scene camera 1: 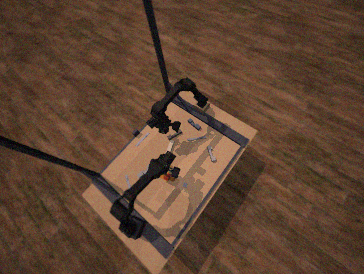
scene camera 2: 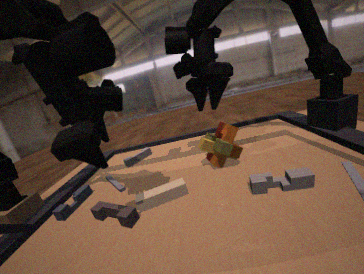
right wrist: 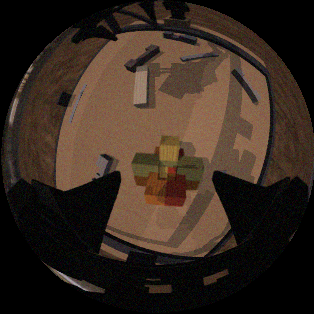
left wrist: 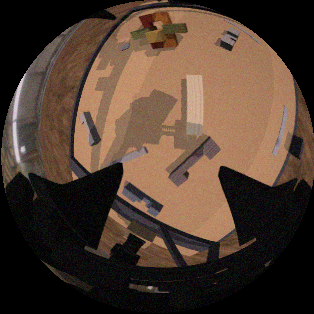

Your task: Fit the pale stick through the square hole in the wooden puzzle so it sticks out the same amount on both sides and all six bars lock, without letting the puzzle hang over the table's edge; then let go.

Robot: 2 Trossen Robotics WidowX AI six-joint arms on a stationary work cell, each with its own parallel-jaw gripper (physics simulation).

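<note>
The pale stick lies flat on the table, apart from the puzzle. The wooden puzzle, of green, yellow, orange and red bars, rests tilted on the table. Its square hole faces up in the left wrist view; in the right wrist view red wood shows inside the opening. My left gripper is open and empty, high above the table at the brown notched bar's end. My right gripper is open and empty above the puzzle, not touching it.
A brown notched bar lies close to the pale stick's end. A grey notched block, a blue-grey notched bar and a grey bar lie around. A dark raised rim borders the table.
</note>
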